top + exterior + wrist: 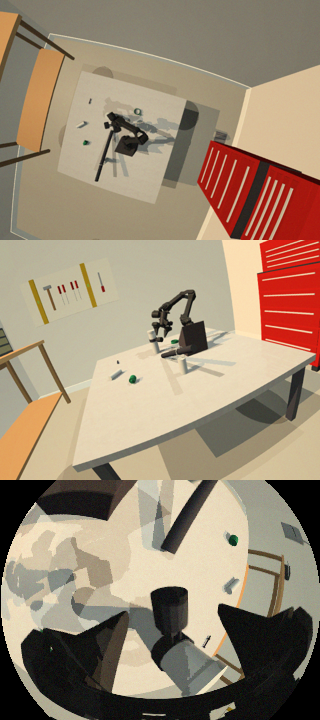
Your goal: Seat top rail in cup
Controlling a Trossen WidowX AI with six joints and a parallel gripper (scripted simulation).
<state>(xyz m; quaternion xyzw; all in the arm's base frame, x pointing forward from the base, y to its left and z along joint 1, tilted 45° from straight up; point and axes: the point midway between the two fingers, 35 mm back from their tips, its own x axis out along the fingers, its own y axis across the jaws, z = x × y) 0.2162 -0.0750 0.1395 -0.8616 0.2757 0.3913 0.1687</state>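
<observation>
Right now my gripper tip is 20 mm short of the dark cup, 10 mm to the left of it and 20 mm above it. From my gripper tip the other things lie so: dark bolt 430 mm ahead, 100 mm to the right, 140 mm below; then short white tube 410 mm ahead, 200 mm to the left, 130 mm below; then green ring 150 mm behind, 210 mm to the right, 130 mm below.
</observation>
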